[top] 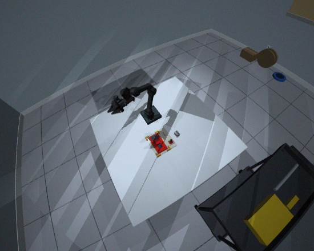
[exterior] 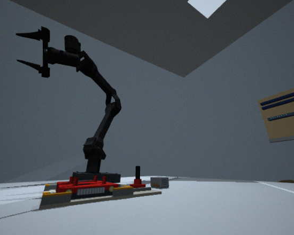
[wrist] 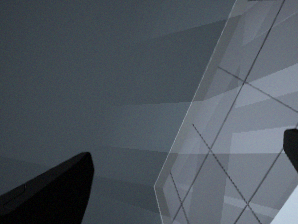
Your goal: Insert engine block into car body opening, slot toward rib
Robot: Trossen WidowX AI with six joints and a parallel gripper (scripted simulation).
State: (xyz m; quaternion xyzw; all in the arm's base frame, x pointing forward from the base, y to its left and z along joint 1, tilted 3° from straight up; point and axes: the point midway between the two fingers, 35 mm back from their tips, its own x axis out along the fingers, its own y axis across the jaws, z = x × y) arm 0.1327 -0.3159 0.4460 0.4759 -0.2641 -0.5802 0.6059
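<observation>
The engine block lies 510 mm to the left of my gripper tip, 480 mm below it and 140 mm ahead of it. From my gripper tip the other things lie so: black upright post: 460 mm below, 410 mm to the left, 200 mm ahead.
</observation>
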